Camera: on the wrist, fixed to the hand. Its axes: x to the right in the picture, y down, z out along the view.
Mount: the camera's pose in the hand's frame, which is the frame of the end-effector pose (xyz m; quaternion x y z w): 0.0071 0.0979 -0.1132 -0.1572 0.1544 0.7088 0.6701
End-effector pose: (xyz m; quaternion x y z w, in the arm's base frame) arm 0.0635 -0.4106 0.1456 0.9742 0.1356 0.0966 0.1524
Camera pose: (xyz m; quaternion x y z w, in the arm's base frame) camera 0.0672 -0.4676 0.2841 0.7101 -0.5913 0.3445 0.1659
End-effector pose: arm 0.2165 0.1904 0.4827 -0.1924 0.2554 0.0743 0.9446
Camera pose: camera 0.1479 0.2348 0.3572 -0.1079 0.4417 0.7298 0.5106
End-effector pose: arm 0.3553 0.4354 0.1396 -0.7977 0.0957 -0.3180 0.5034
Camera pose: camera 0.3089 0.3015 0.0909 -0.4967 0.7573 0.0356 0.4226
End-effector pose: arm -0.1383 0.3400 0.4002 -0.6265 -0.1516 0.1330 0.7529
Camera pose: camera -0.0881 0.2581 0.2852 -0.6662 0.4378 0.5022 0.3352
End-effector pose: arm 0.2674 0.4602 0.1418 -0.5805 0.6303 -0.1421 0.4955
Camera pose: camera 0.1213 0.4371 0.1177 0.0018 0.9327 0.2654 0.2442
